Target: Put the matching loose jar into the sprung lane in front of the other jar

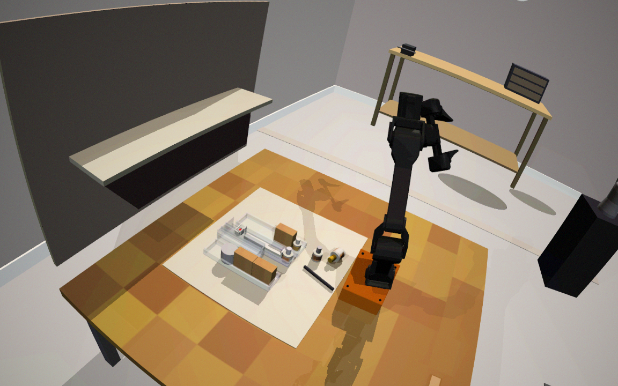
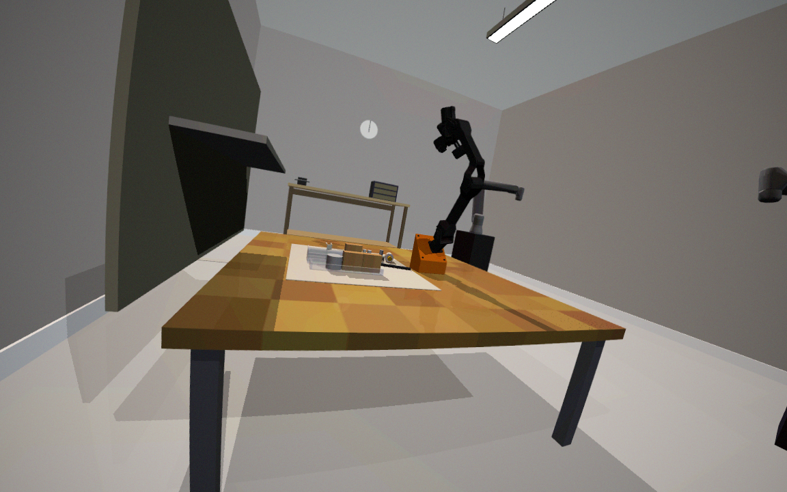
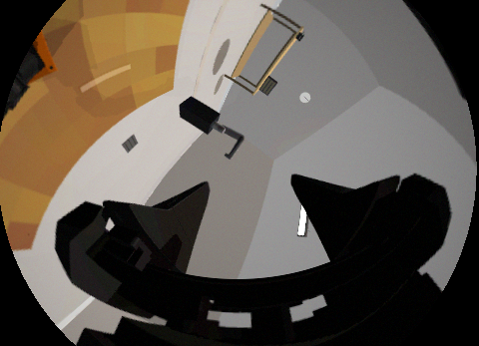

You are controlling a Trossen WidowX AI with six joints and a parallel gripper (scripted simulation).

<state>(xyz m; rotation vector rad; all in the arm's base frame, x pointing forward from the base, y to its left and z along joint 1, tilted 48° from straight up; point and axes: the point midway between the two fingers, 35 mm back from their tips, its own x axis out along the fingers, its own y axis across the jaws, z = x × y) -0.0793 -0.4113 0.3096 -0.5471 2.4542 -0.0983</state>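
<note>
My gripper tip is 63 cm above the black rod, 24 cm short of it and 6 cm to the right of it. Also, from my gripper tip: clear lane rack 62 cm below, 52 cm ahead, 3 cm to the left; then grey cylinder 61 cm below, 56 cm ahead, 13 cm to the left.
</note>
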